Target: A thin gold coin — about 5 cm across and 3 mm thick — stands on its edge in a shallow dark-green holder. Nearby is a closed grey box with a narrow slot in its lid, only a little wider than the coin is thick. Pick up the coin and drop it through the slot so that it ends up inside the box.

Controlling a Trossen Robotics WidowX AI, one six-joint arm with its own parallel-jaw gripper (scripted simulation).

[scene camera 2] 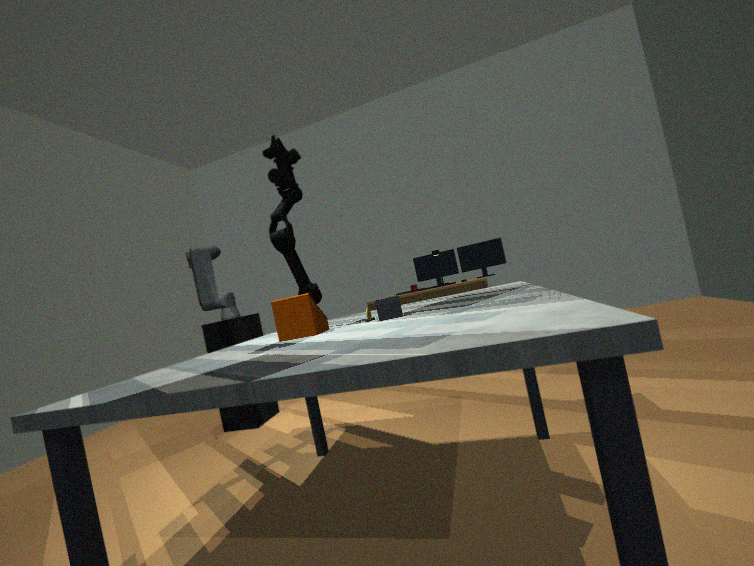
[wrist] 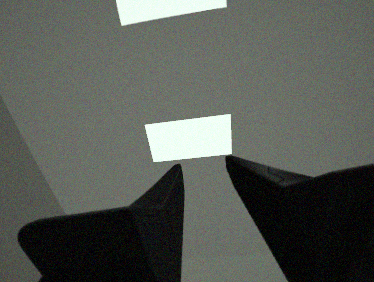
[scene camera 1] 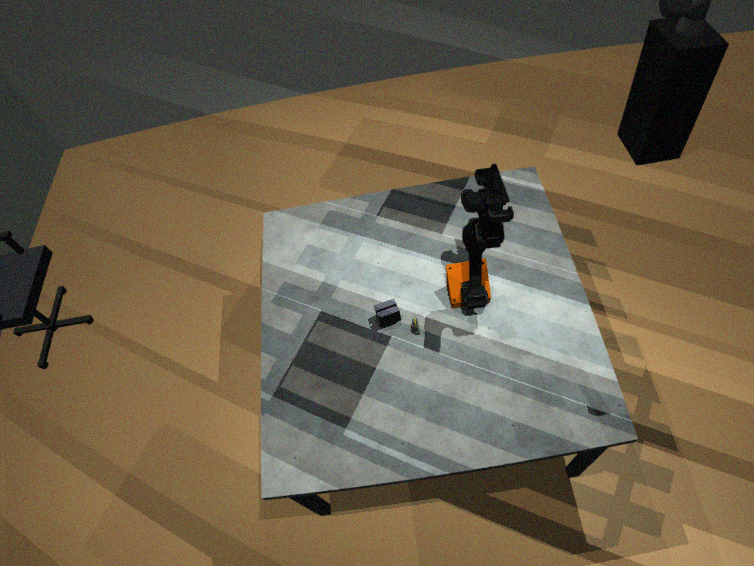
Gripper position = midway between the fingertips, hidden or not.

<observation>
In view: my gripper [scene camera 1: 495,168].
My gripper also shows in the wrist view [wrist: 203,165].
</observation>
